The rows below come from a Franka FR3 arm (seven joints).
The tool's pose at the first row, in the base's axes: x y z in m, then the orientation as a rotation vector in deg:
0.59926 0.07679 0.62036 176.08 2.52 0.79
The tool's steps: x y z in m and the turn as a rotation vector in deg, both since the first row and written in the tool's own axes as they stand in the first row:
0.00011 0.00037 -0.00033 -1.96 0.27 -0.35
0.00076 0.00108 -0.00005 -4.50 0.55 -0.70
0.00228 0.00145 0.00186 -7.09 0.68 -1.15
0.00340 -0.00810 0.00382 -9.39 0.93 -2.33
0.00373 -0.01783 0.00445 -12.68 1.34 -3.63
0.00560 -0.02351 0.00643 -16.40 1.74 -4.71
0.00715 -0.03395 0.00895 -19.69 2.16 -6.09
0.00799 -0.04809 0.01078 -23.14 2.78 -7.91
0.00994 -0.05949 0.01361 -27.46 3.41 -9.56
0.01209 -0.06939 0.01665 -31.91 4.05 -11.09
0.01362 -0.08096 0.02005 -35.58 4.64 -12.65
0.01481 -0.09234 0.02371 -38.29 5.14 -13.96
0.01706 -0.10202 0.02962 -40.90 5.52 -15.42
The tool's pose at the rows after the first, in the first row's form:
0.59938 0.07645 0.62072 174.11 3.03 1.22
0.60005 0.07574 0.62049 171.56 3.51 1.66
0.60160 0.07528 0.61862 168.96 4.11 1.86
0.60247 0.08471 0.61602 166.60 5.78 2.19
0.60253 0.09438 0.61474 163.23 7.55 2.74
0.60426 0.09996 0.61239 159.43 8.91 3.28
0.60554 0.11025 0.60917 156.02 10.67 3.80
0.60599 0.12425 0.60639 152.38 12.96 4.56
0.60765 0.13548 0.60281 147.86 14.86 5.30
0.60955 0.14521 0.59912 143.21 16.51 6.03
0.61078 0.15656 0.59495 139.31 18.19 6.67
0.61169 0.16770 0.59053 136.39 19.59 7.20
0.61372 0.17701 0.58399 133.53 21.14 7.56

